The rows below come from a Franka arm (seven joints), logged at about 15 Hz.
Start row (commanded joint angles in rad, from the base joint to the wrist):
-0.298 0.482 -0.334 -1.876 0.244 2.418 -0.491
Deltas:
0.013 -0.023 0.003 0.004 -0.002 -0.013 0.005
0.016 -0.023 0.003 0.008 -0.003 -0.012 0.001
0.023 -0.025 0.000 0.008 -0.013 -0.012 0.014
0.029 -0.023 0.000 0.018 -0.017 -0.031 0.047
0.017 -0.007 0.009 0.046 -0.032 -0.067 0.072
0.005 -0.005 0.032 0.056 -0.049 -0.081 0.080
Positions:
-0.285 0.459 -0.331 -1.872 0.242 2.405 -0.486
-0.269 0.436 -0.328 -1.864 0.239 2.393 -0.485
-0.246 0.411 -0.328 -1.856 0.226 2.381 -0.471
-0.217 0.388 -0.328 -1.838 0.209 2.350 -0.424
-0.200 0.381 -0.319 -1.792 0.177 2.283 -0.352
-0.195 0.376 -0.287 -1.736 0.128 2.202 -0.272

